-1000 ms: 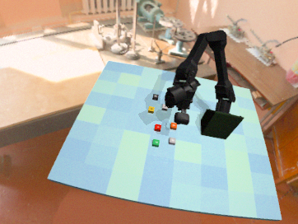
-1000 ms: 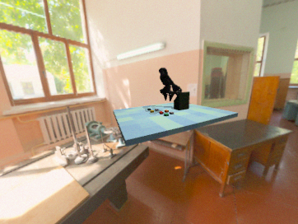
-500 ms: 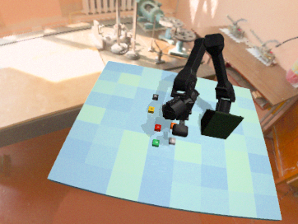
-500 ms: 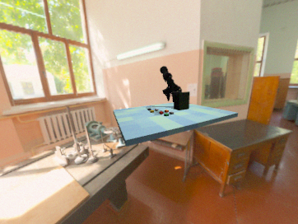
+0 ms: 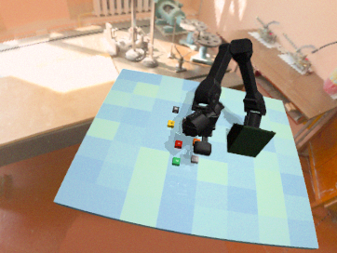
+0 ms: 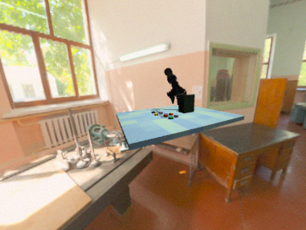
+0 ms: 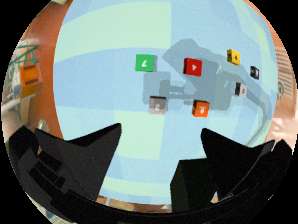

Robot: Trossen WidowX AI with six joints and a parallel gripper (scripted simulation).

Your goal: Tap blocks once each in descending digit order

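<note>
The black block lies 27 cm to the right of my gripper tip, 15 cm ahead of it and 12 cm below it. Round my gripper tip: green block: 12 cm below, 7 cm ahead, 4 cm to the left; orange block: 12 cm below, 9 cm to the right; grey block: 12 cm below, 1 cm behind.
</note>
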